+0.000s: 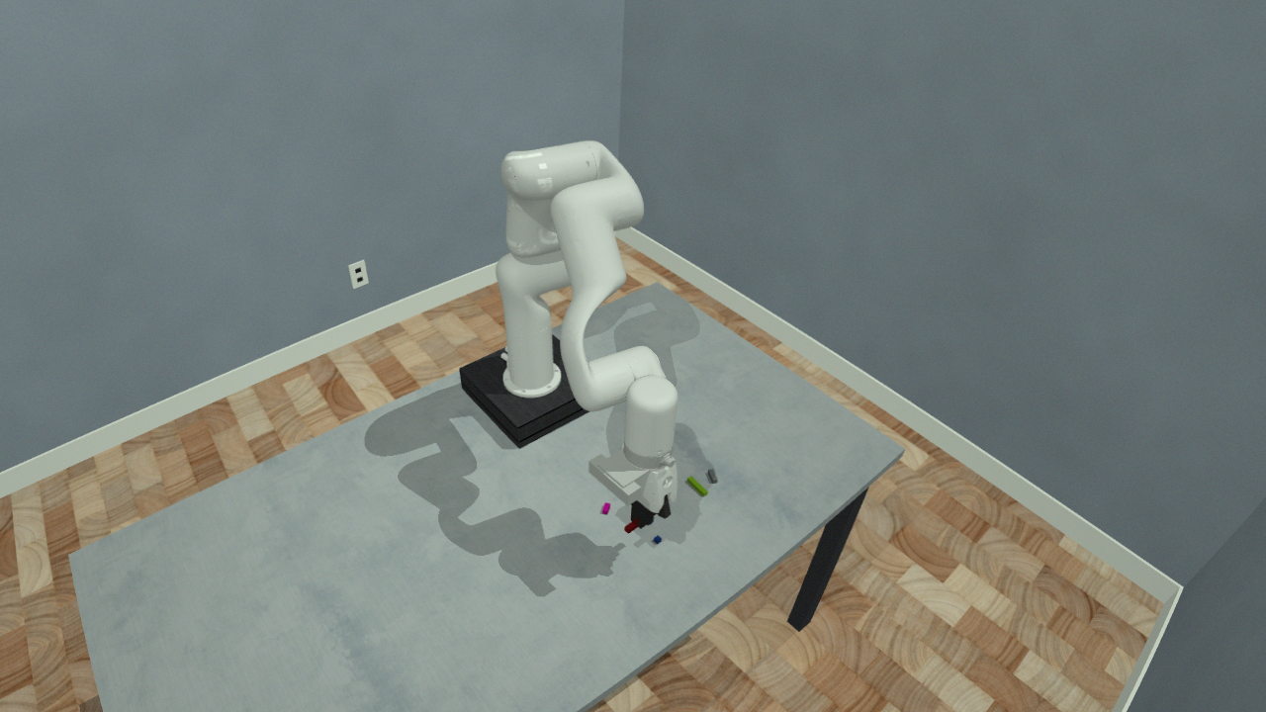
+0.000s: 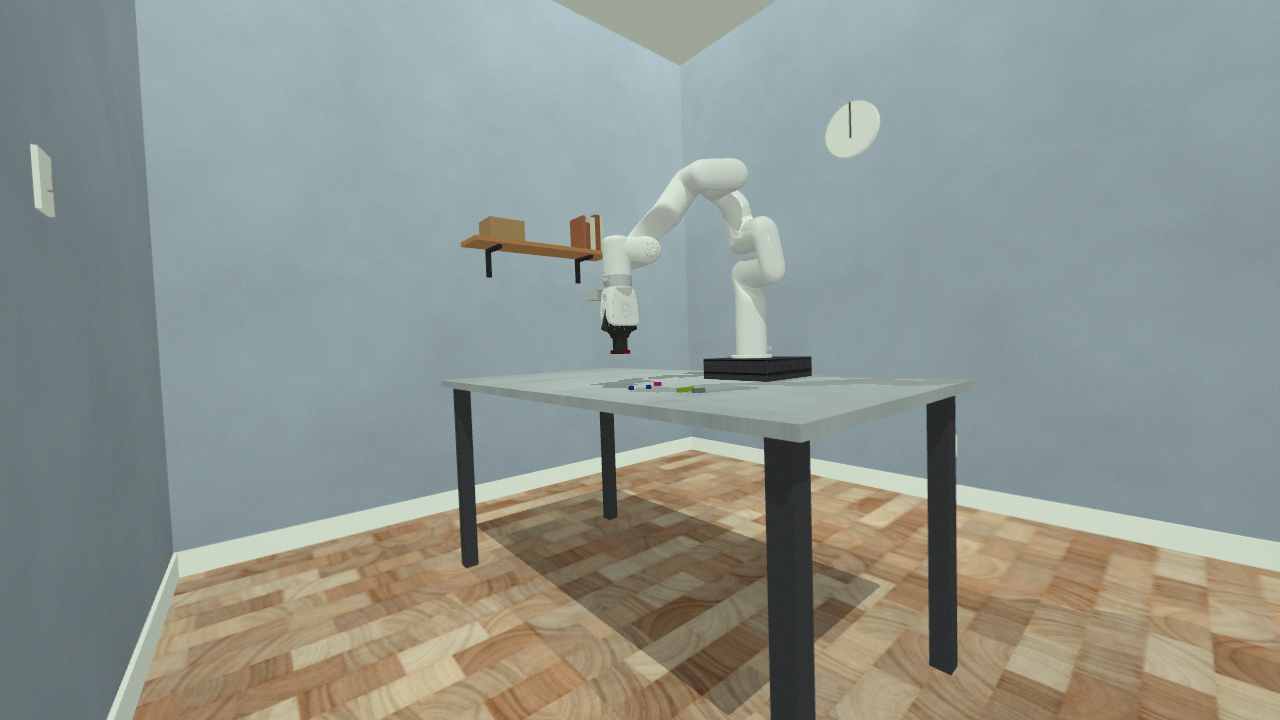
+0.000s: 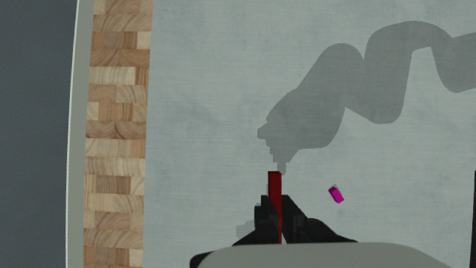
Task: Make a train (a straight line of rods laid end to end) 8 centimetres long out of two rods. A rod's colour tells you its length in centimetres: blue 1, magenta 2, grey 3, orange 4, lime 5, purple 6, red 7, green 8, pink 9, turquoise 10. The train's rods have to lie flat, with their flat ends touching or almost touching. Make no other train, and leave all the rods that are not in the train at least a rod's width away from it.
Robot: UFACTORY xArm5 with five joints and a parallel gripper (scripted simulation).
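Right now my hand is 110 mm past the magenta rod, 110 mm above it and 30 mm to the right of it. Round my hand: lime rod (200 mm to the left, 110 mm below, 20 mm behind); grey rod (240 mm to the left, 110 mm below, 20 mm behind); red rod (20 mm below).
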